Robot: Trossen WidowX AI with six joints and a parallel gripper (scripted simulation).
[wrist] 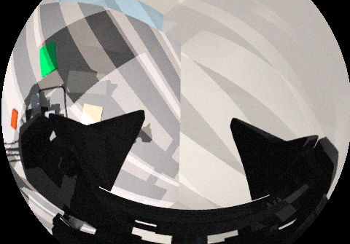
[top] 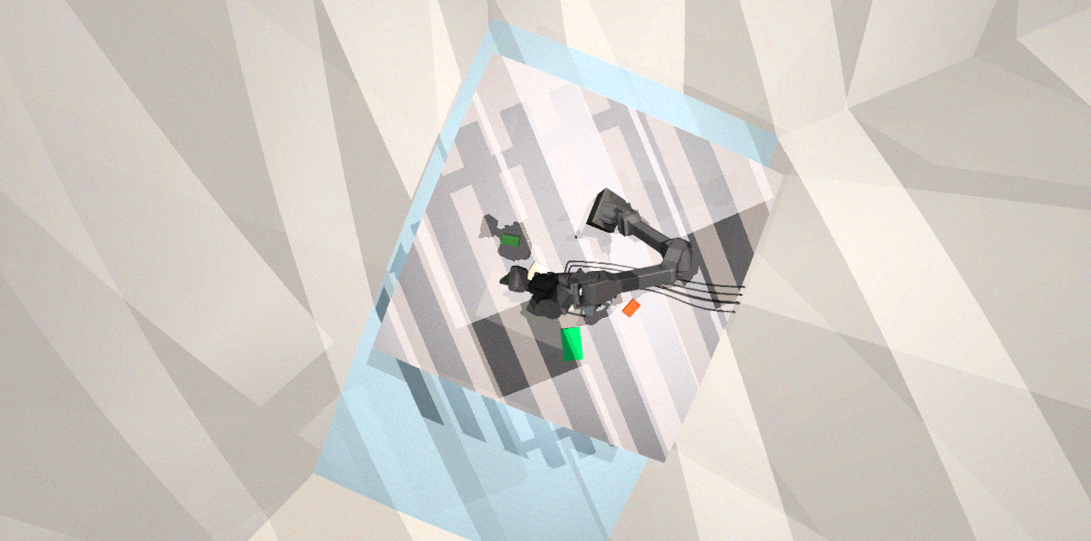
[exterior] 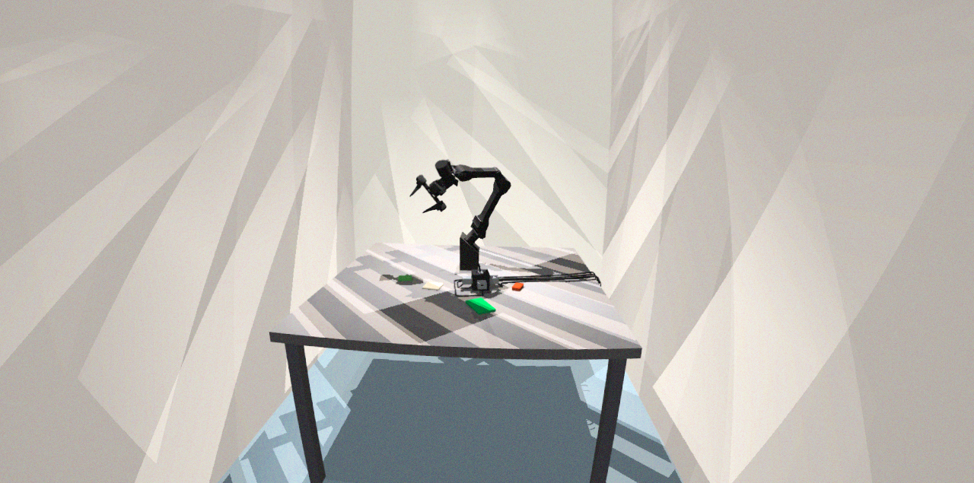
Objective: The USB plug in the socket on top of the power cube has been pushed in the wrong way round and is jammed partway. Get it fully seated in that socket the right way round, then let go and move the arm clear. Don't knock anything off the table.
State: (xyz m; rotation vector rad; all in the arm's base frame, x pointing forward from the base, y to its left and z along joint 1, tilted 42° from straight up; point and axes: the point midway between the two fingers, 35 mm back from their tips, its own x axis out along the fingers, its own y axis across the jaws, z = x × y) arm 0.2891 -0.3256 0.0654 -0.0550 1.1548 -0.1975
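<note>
Now: the black USB plug 10 mm behind my gripper tip, 280 mm to the left of it and 290 mm below it. Also, from my gripper tip: small green tile (100 mm behind, 80 mm to the right, 380 mm below); large green tile (210 mm ahead, 290 mm to the left, 380 mm below); cream tile (10 mm behind, 70 mm to the left, 380 mm below).
</note>
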